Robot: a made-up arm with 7 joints.
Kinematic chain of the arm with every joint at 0, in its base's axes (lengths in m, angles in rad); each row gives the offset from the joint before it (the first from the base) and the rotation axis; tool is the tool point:
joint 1: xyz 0 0.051 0 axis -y
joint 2: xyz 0 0.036 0 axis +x
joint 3: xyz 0 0 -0.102 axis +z
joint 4: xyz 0 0 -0.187 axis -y
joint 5: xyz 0 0 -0.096 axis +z
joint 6: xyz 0 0 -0.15 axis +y
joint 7: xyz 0 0 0 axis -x
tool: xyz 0 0 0
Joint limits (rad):
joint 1: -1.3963..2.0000
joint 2: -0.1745..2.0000
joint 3: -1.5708..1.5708
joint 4: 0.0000..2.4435
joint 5: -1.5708..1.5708
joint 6: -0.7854..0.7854
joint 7: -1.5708..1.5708
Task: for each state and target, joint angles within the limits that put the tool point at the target. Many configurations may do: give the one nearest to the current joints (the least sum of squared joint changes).
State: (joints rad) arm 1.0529 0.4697 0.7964 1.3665 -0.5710 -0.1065 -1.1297
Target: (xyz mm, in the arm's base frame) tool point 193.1 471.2 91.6
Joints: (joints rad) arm 1.2092 0.7721 0.8402 1.2171 -0.5710 -0.1065 -1.1297
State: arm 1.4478 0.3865 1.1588 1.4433 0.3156 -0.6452 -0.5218
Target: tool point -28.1 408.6 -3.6
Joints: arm 1.6982 0.8381 1.5708 1.8546 0.3156 -0.6452 -0.5218
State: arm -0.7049 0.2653 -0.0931 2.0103 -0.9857 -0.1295 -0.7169
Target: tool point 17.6 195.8 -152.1
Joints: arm -1.0171 0.3815 0.5057 2.4416 -0.9857 -0.1295 -0.7169
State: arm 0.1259 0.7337 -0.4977 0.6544 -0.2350 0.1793 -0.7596
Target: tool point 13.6 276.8 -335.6
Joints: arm -0.5086 1.1106 -0.7771 1.5370 -0.2350 0.1793 -0.7596
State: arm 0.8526 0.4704 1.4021 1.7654 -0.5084 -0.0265 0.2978
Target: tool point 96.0 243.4 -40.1
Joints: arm 0.7906 0.0284 1.3220 2.4416 -0.5084 -0.0265 0.2978
